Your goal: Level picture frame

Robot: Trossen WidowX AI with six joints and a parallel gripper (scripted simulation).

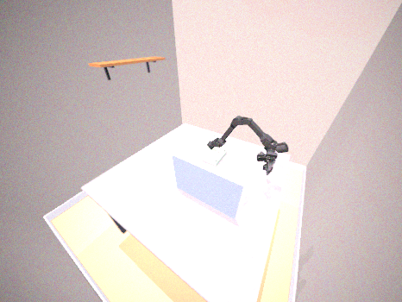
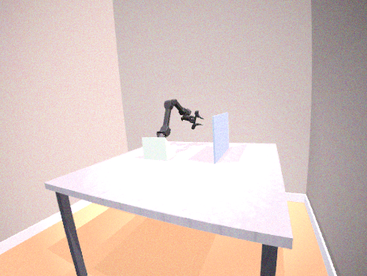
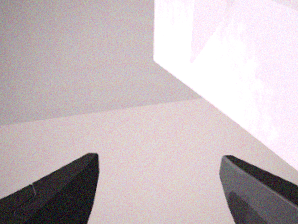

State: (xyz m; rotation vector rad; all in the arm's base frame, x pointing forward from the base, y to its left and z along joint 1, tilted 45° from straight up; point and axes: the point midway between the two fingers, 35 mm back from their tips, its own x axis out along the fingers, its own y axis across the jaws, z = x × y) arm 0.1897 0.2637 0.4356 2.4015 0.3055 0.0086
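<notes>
Right now my gripper tip is 210 mm short of the picture frame, 320 mm to the left of it and 60 mm above it. The rest, counted from my gripper tip: light blue wall panel: 220 mm ahead, 330 mm to the right, 70 mm below.
</notes>
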